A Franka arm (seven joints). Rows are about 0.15 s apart.
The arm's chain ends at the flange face. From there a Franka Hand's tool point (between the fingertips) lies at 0.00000 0.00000 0.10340 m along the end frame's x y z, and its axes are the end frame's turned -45 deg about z.
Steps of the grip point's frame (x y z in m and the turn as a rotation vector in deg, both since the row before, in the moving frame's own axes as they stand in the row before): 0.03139 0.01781 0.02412 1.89 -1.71 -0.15; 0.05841 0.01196 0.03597 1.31 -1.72 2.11; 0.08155 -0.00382 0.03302 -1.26 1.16 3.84
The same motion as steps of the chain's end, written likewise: 0.03938 -0.00938 0.02422 0.13 -2.55 -0.15; 0.05363 -0.03330 0.03604 -0.29 -2.14 2.11; 0.05188 -0.06060 0.03307 -0.07 1.71 3.84
